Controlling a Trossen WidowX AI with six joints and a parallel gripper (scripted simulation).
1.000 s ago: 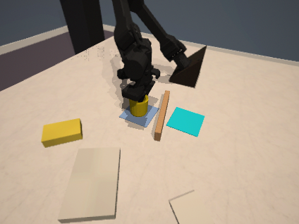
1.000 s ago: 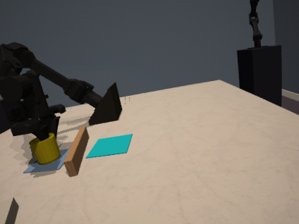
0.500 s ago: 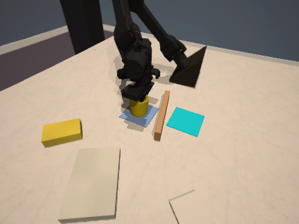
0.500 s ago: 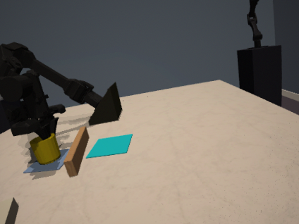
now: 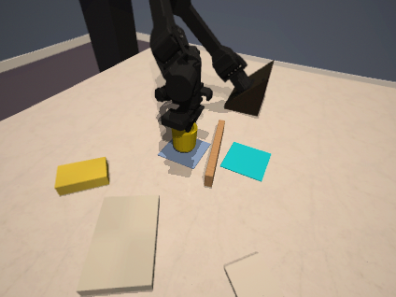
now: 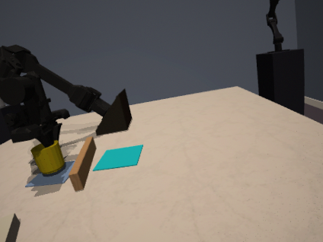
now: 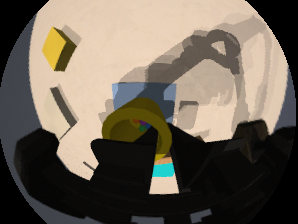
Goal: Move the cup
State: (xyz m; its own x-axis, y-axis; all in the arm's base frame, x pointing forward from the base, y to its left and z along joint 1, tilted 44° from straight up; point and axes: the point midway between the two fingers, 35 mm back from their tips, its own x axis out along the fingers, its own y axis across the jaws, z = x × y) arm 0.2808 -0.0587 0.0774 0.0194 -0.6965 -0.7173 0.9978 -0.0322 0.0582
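My gripper tip is 18 cm to the right of the cyan pad and 6 cm above it. The rest, counted from my gripper tip: wooden bar 1 cm ahead, 9 cm to the left, 4 cm below; then yellow cup 2 cm ahead; then beige slab 32 cm ahead, 1 cm to the left, 4 cm below.
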